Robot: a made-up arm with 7 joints.
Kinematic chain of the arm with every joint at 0, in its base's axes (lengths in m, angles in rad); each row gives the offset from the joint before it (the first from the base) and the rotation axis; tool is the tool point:
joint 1: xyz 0 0 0.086 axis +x
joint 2: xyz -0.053 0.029 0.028 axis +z
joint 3: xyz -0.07 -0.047 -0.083 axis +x
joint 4: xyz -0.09 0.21 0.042 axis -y
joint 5: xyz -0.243 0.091 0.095 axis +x
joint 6: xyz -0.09 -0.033 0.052 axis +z
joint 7: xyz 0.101 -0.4 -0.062 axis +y
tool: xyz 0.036 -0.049 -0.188
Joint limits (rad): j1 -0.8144..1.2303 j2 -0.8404..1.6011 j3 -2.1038..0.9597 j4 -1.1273..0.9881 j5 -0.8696..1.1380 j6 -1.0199..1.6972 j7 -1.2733..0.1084
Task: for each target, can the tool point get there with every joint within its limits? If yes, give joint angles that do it. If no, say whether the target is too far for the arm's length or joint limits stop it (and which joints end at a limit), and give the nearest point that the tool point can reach.
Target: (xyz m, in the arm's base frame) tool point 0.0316 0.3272 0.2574
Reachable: yes | joints -0.1260 -0.3214 0.6595 0.0031 0.8918 1.1944 -0.2815
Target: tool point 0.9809 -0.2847 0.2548
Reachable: no: joint limits stop it (at a limit: joint 1, joint 2, joint 5, joint 6, joint 7) | nearest point 0.7478 -0.2493 0.2298 | short by 0.237 m
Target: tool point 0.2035 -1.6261 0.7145
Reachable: no: too far | nearest point 0.0786 -0.8794 0.4259 | short by 0.810 m
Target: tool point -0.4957 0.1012 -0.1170
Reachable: yes | joints -0.3834 -0.4298 0.3462 -0.6454 0.4377 0.0745 0.0013
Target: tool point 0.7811 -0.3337 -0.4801
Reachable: no: joint limits stop it (at a limit: joint 2, joint 5, joint 6, joint 7) | nearest point 0.6390 -0.2886 -0.4036 | short by 0.168 m
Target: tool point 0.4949 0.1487 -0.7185
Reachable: no: joint limits stop it (at a limit: joint 1, joint 2, joint 5, joint 6, joint 7) | nearest point 0.4554 0.1362 -0.6691 | short by 0.065 m
